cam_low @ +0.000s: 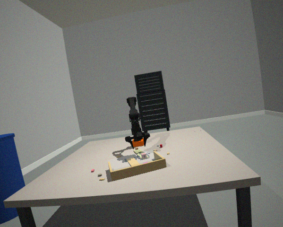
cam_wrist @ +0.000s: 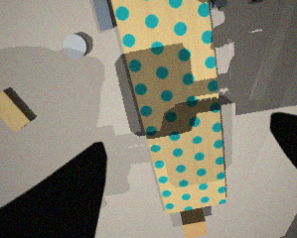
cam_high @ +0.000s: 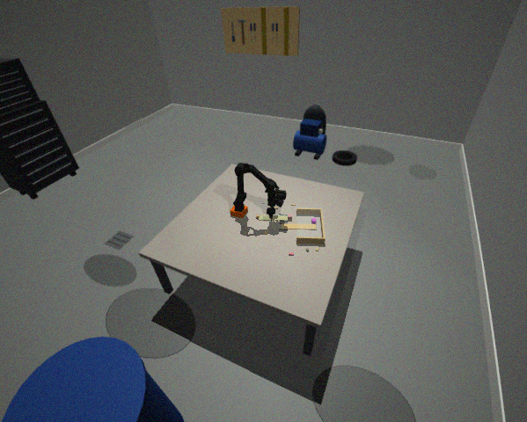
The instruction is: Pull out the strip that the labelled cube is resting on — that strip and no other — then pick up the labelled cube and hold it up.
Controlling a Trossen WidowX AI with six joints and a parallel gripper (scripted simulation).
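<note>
The pink cube marked e lies 140 mm ahead of my gripper tip, 20 mm to the left of it and 30 mm below it.
</note>
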